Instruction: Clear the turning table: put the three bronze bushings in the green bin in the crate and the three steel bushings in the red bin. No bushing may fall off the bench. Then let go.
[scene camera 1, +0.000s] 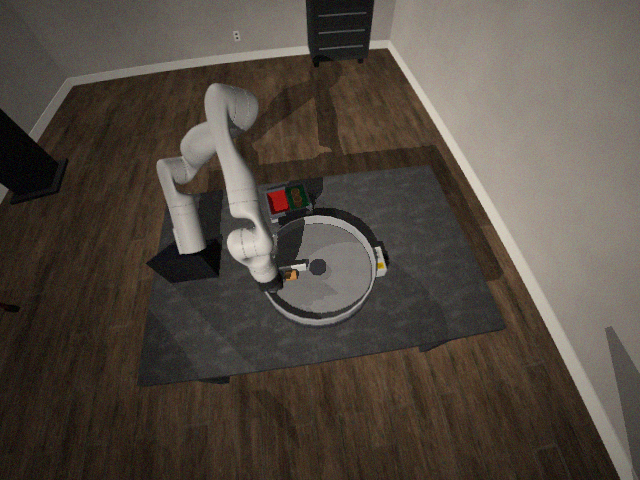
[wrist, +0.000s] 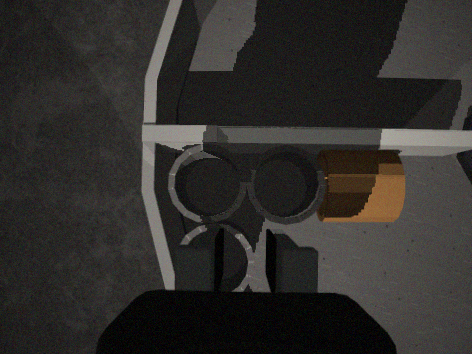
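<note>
Three steel bushings stand upright in the wrist view: one (wrist: 173, 187) by the rim, one (wrist: 287, 220) to its right, and one (wrist: 192, 235) nearer my gripper (wrist: 244, 251). A bronze bushing (scene camera 1: 291, 274) (wrist: 390, 195) lies on its side, right of the second steel one. My gripper is partly open and empty; its left finger overlaps the nearest steel bushing in the wrist view. Its fingers are hidden in the scene view. Two bronze bushings (scene camera 1: 296, 196) are in the green bin (scene camera 1: 305, 193). The red bin (scene camera 1: 278, 201) shows no bushing.
The turning table (scene camera 1: 310, 321) (wrist: 150, 100) has a raised rim. A pale straight bar (scene camera 1: 299, 266) (wrist: 300, 135) crosses from the rim towards the dark hub (scene camera 1: 317, 267), beside the bushings. The crate stands behind the turning table. A white box (scene camera 1: 381, 263) adjoins the rim at the right.
</note>
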